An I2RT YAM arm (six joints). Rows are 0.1 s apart.
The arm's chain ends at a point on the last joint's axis. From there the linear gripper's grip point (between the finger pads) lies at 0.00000 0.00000 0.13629 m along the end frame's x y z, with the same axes.
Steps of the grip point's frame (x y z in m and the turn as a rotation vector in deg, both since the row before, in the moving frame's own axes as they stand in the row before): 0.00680 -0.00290 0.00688 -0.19 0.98 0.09; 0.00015 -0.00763 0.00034 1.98 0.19 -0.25; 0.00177 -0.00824 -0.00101 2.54 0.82 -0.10; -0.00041 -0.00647 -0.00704 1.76 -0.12 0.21; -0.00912 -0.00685 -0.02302 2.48 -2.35 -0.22; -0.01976 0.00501 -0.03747 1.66 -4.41 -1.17; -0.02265 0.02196 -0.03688 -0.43 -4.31 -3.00; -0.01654 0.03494 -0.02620 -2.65 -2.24 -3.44; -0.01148 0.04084 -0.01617 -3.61 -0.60 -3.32; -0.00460 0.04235 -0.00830 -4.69 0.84 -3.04
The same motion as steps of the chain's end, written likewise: 0.00447 -0.00335 0.00690 -0.19 0.98 0.09; -0.00029 -0.00292 0.00042 1.98 0.19 -0.25; -0.00017 -0.00220 -0.00086 2.54 0.82 -0.10; -0.00013 -0.00228 -0.00698 1.76 -0.12 0.21; -0.00352 -0.00097 -0.02278 2.48 -2.35 -0.22; -0.00924 0.00885 -0.03701 1.66 -4.41 -1.17; -0.01244 0.02067 -0.03649 -0.43 -4.31 -3.00; -0.01141 0.02848 -0.02595 -2.65 -2.24 -3.44; -0.01030 0.03222 -0.01589 -3.61 -0.60 -3.32; -0.00689 0.03126 -0.00783 -4.69 0.84 -3.04
